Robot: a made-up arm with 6 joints.
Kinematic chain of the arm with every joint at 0, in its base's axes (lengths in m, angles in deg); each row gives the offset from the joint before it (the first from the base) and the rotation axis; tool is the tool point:
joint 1: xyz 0 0 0.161 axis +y
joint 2: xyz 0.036 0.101 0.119 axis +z
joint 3: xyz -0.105 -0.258 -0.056 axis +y
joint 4: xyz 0 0.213 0.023 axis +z
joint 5: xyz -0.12 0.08 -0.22 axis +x
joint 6: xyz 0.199 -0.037 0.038 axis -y
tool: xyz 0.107 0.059 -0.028
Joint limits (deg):
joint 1: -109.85..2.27
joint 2: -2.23..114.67
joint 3: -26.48..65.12
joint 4: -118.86..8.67
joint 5: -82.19..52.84
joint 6: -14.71..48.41
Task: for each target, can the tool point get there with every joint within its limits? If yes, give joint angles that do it. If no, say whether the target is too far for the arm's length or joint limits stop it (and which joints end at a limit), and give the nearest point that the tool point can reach.
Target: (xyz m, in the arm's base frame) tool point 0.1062 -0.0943 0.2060
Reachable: yes | joints -42.75 12.20 -13.99 -72.55 40.68 30.11
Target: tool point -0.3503 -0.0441 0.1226
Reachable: no: joint limits stop it (at a limit: joint 2, joint 3, joint 4, joint 5, joint 6) | nearest point -0.2876 -0.1174 0.1295 | short by 0.097 m
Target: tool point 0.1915 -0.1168 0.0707
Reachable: yes | joints -16.53 41.64 12.99 -95.27 -35.26 9.22
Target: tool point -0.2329 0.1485 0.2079
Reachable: no: joint limits stop it (at a limit: joint 1, joint 2, joint 3, joint 6) | nearest point -0.1412 0.1385 0.1519 | short by 0.108 m
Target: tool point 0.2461 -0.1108 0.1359
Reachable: yes | joints -17.90 67.03 19.79 -108.31 -4.62 16.05
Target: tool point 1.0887 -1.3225 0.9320
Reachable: no: too far | nearest point 0.2493 -0.1942 0.3375 | short by 1.527 m
